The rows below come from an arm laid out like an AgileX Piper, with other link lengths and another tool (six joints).
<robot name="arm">
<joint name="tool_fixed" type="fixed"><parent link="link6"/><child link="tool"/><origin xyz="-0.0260 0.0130 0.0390" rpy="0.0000 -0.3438 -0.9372"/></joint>
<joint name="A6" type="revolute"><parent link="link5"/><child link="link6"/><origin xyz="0.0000 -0.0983 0.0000" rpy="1.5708 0.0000 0.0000"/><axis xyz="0 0 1"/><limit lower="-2.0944" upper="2.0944"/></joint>
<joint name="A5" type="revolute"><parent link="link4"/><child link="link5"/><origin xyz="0.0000 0.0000 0.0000" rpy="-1.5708 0.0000 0.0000"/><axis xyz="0 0 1"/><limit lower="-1.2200" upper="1.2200"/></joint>
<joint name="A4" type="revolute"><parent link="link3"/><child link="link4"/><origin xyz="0.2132 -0.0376 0.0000" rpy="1.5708 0.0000 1.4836"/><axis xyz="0 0 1"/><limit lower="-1.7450" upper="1.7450"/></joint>
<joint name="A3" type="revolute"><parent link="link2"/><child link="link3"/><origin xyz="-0.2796 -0.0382 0.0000" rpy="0.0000 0.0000 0.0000"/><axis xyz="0 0 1"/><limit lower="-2.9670" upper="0.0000"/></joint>
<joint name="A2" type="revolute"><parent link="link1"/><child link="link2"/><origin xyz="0.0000 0.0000 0.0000" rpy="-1.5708 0.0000 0.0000"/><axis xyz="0 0 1"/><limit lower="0.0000" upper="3.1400"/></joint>
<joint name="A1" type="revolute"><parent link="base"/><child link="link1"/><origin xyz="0.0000 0.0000 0.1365" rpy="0.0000 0.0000 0.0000"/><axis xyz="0 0 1"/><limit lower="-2.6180" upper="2.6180"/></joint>
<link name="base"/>
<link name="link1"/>
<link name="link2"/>
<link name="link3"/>
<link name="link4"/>
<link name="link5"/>
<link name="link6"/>
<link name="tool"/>
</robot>
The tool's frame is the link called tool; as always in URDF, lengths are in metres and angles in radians.
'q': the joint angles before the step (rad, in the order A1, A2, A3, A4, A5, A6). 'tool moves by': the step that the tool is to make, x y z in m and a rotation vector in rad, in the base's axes. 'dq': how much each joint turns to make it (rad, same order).
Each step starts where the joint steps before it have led.
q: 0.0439 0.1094 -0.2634 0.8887 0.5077 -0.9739
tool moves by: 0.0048 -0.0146 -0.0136 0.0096 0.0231 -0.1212
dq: -0.0089 -0.0462 0.0396 -0.2095 -0.0583 0.2166
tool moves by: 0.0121 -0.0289 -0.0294 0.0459 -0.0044 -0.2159
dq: -0.0026 -0.0513 0.1368 -0.4133 -0.1847 0.4398
